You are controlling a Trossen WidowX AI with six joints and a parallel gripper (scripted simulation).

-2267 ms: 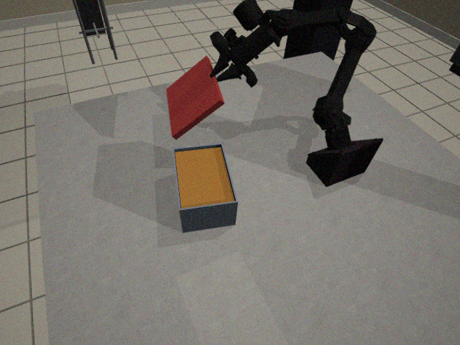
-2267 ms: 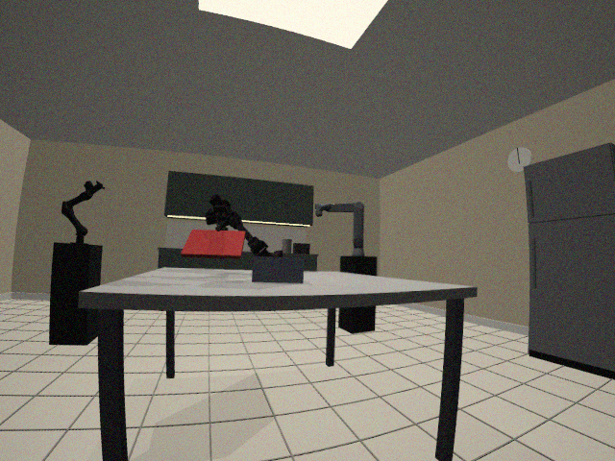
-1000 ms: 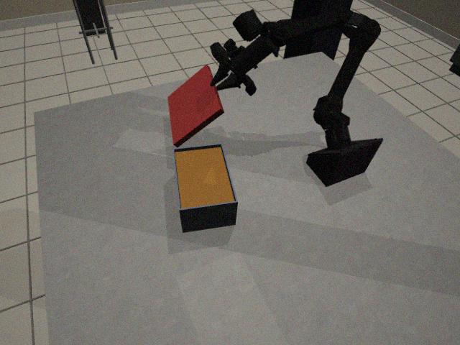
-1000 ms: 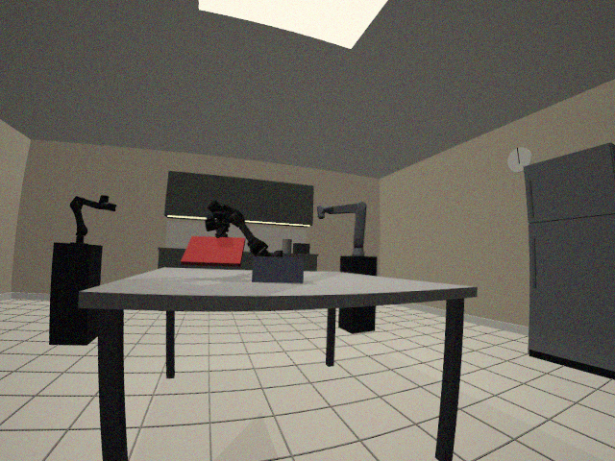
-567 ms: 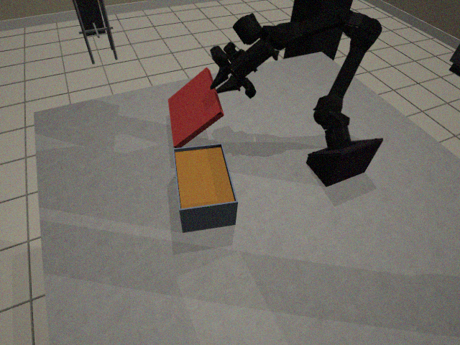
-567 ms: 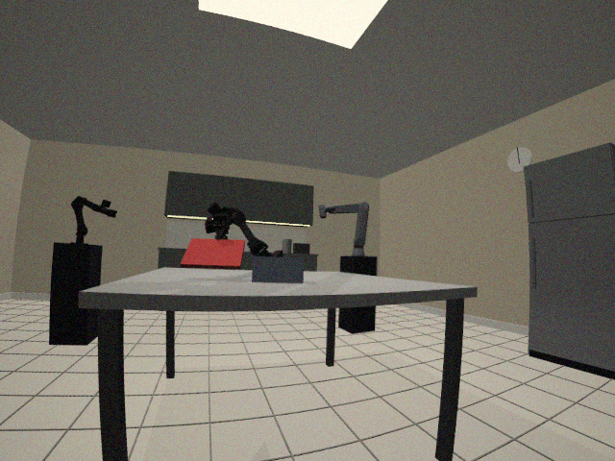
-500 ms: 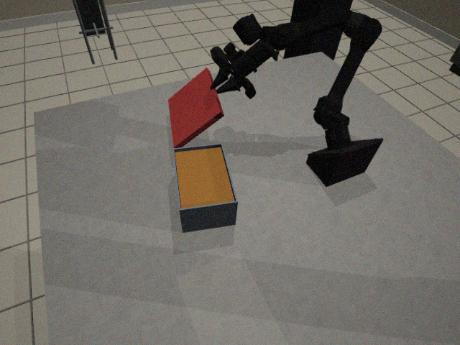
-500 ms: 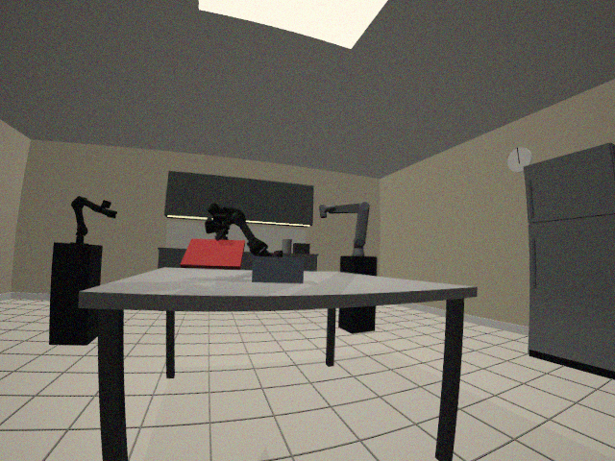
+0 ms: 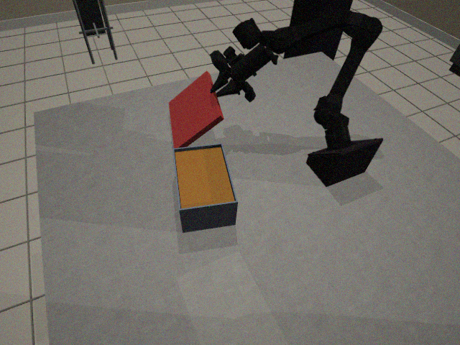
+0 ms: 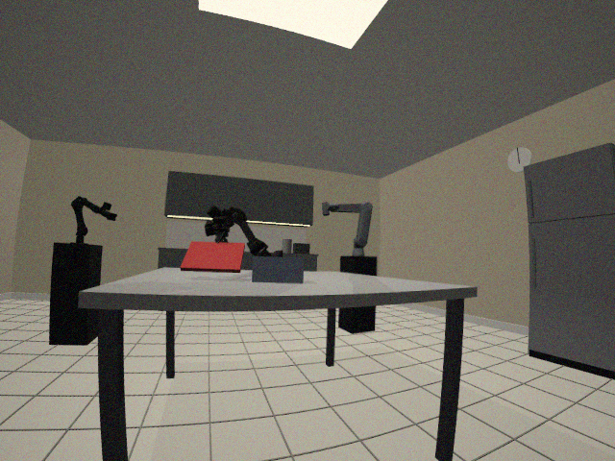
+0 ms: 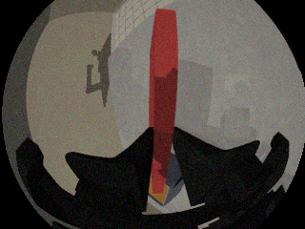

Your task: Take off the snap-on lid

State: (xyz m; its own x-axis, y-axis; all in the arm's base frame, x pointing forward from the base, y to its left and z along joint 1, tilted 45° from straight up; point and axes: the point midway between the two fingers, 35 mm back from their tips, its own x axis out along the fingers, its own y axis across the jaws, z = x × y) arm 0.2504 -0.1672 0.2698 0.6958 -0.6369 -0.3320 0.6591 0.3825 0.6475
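My gripper tip is 6 cm short of the lid, 5 cm above it and 2 cm to the left of it. The rest, counted from my gripper tip: grey storage box 25 cm to the left, 15 cm ahead, 10 cm below.
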